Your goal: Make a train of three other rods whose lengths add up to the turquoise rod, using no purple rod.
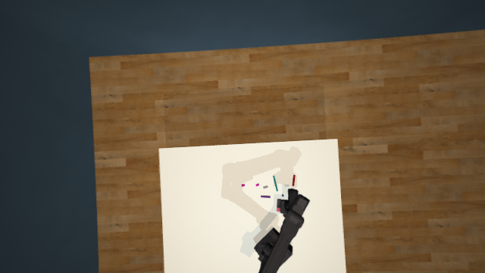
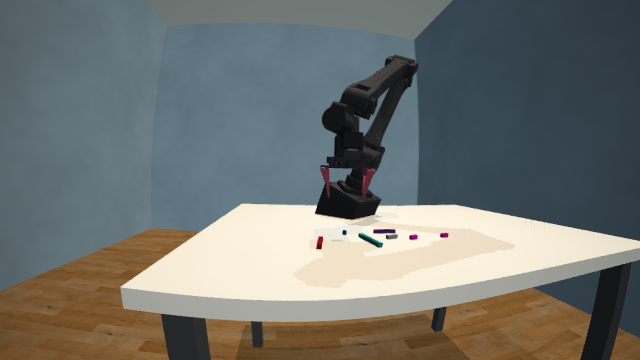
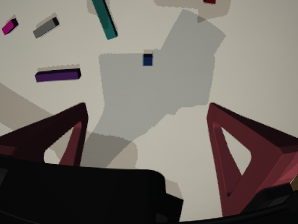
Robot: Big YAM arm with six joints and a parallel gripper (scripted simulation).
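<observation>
Right now my hand is 80 mm short of the grey rod, 90 mm to the right of it and 100 mm above it. Also, from my hand: blue rod 100 mm below; turquoise rod 90 mm ahead, 30 mm to the left, 100 mm below; purple rod 20 mm ahead, 110 mm to the left, 100 mm below.
</observation>
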